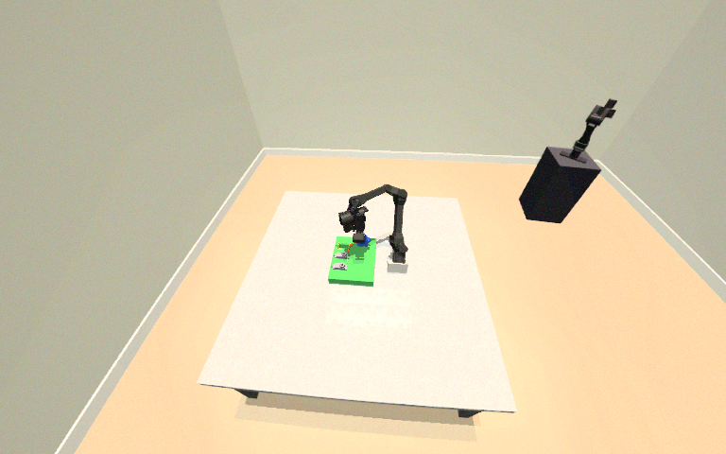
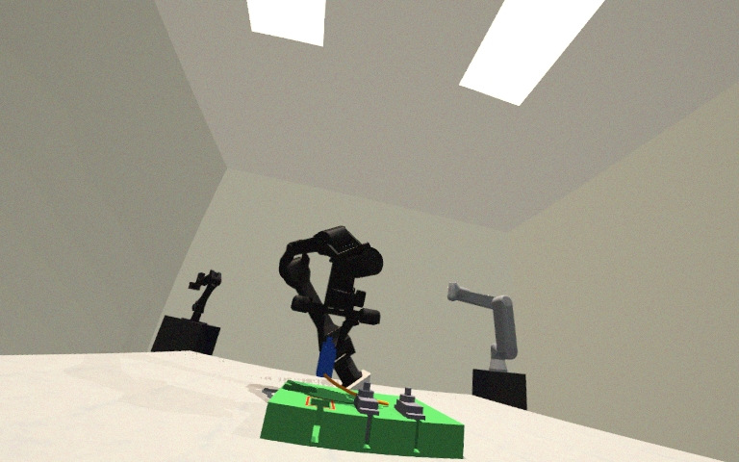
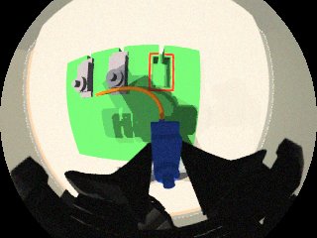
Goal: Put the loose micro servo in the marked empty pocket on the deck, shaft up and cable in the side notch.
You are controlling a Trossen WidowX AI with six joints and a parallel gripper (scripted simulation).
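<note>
The green deck lies 20 mm behind my gripper tip, 70 mm to the left of it and 100 mm below it.
</note>
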